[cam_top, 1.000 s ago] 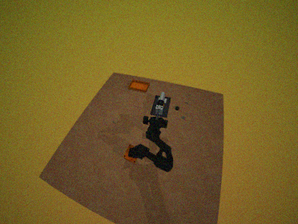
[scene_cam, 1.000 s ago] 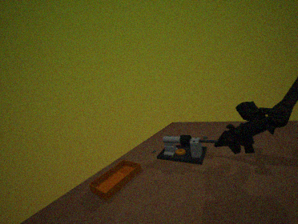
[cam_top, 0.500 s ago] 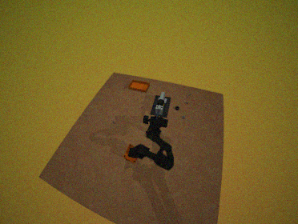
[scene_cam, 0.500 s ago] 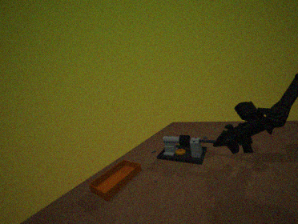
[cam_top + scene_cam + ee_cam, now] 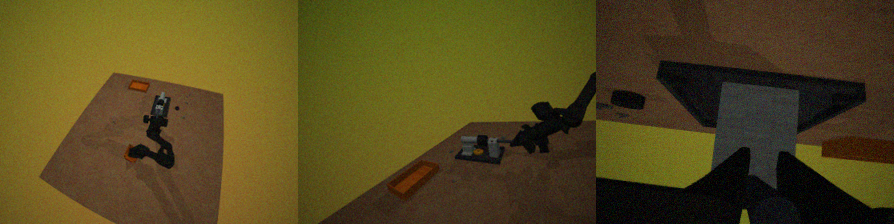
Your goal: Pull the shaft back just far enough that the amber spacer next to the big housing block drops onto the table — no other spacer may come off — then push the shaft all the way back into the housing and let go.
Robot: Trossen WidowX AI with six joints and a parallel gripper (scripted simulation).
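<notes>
My gripper tip is now 160 mm short of the amber spacer, 50 mm above it and 10 mm to the left of it. Also, from my gripper tip: orange tray 380 mm ahead, 260 mm to the left, 50 mm below; dark disc 160 mm to the right, 150 mm ahead, 50 mm below.
</notes>
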